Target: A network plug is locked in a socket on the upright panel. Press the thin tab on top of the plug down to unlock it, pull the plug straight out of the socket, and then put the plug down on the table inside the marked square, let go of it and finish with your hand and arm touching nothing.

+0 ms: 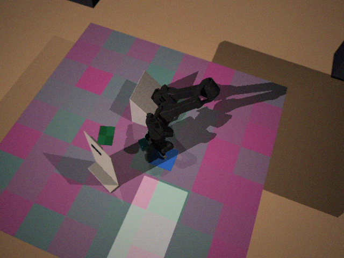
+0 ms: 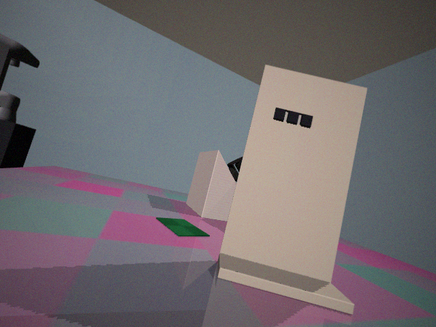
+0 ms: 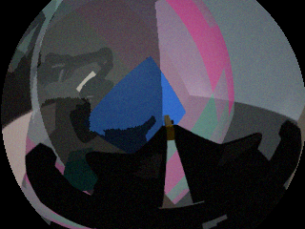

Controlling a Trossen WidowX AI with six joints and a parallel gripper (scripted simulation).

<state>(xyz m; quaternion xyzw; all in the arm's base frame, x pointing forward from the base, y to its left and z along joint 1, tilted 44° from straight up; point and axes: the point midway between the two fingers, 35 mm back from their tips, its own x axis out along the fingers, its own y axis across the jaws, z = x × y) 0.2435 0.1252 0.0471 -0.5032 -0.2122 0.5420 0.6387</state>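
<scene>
Right now the blue marked square is 4 cm below my gripper tip and 1 cm behind it. The rest, counted from my gripper tip: dark teal block 12 cm to the right, 3 cm below, 3 cm behind; upright panel 23 cm to the right, 18 cm ahead, 11 cm above; network plug right at my gripper tip.
</scene>
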